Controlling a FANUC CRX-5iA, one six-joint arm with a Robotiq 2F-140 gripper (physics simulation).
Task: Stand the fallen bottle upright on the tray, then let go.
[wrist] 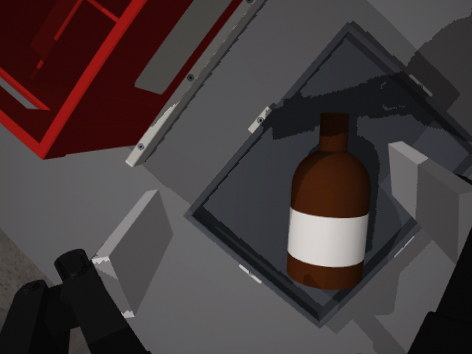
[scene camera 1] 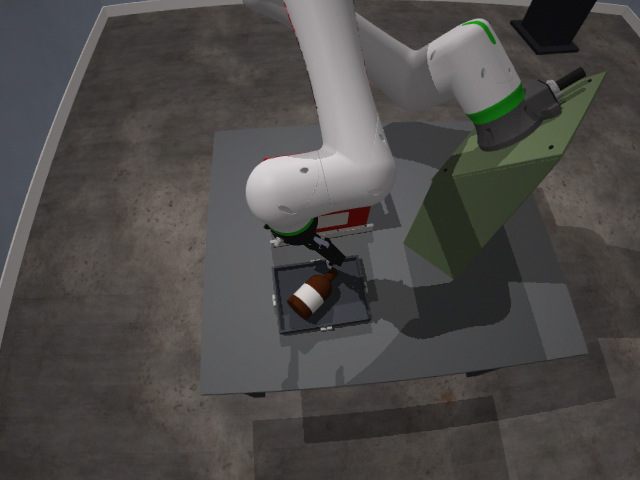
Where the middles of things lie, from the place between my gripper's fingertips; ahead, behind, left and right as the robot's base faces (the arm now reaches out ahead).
Right now the brown bottle point(scene camera 1: 311, 295) is 130 mm below my hand and 70 mm to the left of it.
